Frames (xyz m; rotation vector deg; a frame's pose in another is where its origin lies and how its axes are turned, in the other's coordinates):
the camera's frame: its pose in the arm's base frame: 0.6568 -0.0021 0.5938 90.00 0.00 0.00
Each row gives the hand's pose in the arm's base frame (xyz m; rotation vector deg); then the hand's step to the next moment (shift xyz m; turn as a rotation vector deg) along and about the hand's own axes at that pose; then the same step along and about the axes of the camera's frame.
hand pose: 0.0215 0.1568 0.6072 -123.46 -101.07 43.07
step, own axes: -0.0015 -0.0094 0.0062 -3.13 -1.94 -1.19
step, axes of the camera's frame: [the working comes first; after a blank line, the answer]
step, axes of the arm's base frame: -0.0114 0.0000 -0.0001 -1.38 -2.42 2.68

-0.0114 -0.0001 0.0000 -1.38 2.68 2.42
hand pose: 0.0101 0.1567 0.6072 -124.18 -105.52 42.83
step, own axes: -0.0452 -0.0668 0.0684 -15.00 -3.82 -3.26
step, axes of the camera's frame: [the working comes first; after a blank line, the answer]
step, axes of the arm's base frame: -0.0959 -0.0415 -0.0163 -3.11 -13.14 8.23

-0.0959 -0.0163 0.0415 -3.11 8.23 13.14
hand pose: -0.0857 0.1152 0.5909 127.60 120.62 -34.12
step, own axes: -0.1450 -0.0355 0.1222 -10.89 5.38 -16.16
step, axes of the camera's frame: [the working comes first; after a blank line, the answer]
step, axes of the arm's base frame: -0.0685 -0.1689 -0.0633 9.18 -6.54 16.78

-0.0685 -0.0633 0.1689 9.18 16.78 6.54
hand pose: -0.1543 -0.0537 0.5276 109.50 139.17 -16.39
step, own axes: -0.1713 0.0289 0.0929 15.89 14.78 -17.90
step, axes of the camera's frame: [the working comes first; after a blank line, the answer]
step, axes of the arm's base frame: 0.0615 -0.1735 -0.0703 11.96 21.57 13.52

0.0615 -0.0703 0.1735 11.96 13.52 -21.57
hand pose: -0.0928 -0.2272 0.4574 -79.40 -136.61 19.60
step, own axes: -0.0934 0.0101 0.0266 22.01 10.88 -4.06
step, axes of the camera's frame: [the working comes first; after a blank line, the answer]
step, axes of the arm's base frame: 0.0390 -0.0772 -0.0453 0.26 24.62 3.61

0.0390 -0.0453 0.0772 0.26 3.61 -24.62
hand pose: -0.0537 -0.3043 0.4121 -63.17 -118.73 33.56
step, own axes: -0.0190 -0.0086 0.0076 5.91 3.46 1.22
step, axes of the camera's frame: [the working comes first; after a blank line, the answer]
step, axes of the arm's base frame: -0.0029 -0.0211 -0.0063 -1.40 6.76 -0.88

-0.0029 -0.0063 0.0211 -1.40 -0.88 -6.76
